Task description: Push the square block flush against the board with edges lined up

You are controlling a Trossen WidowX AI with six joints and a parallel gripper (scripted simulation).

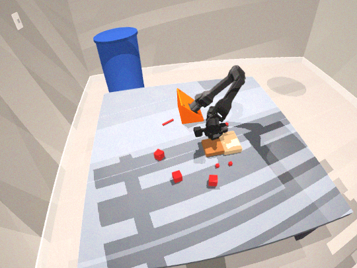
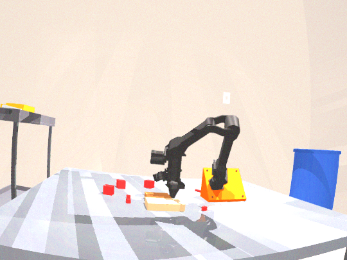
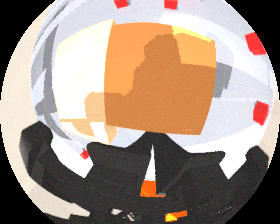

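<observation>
My gripper tip is now 6 cm short of the square block and 1 cm below it. Also, from my gripper tip: red stick: 22 cm behind, 21 cm to the right; board: 10 cm to the left, 6 cm ahead, 1 cm above.
</observation>
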